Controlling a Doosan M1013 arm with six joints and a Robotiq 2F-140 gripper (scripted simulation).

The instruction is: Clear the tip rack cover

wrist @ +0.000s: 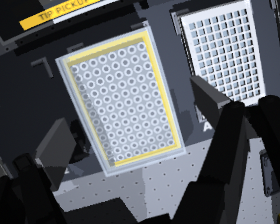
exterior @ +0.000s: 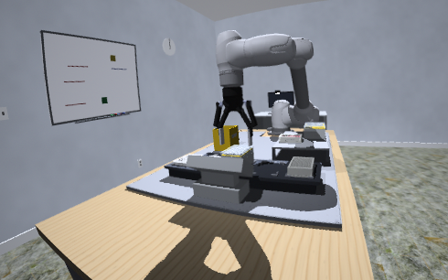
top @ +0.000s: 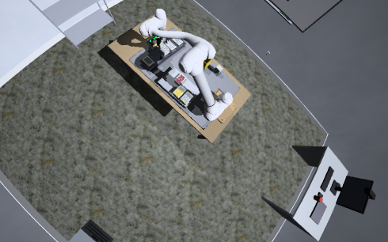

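The yellow-framed tip rack is 6 cm below my hand and 1 cm behind it. From my hand the other things lie so: yellow waste bin (39 cm behind, 34 cm to the right, 11 cm below); then raised shelf (52 cm behind, 12 cm to the left, 10 cm below); then red-topped labware item (46 cm behind, 9 cm below, 6 cm to the left).
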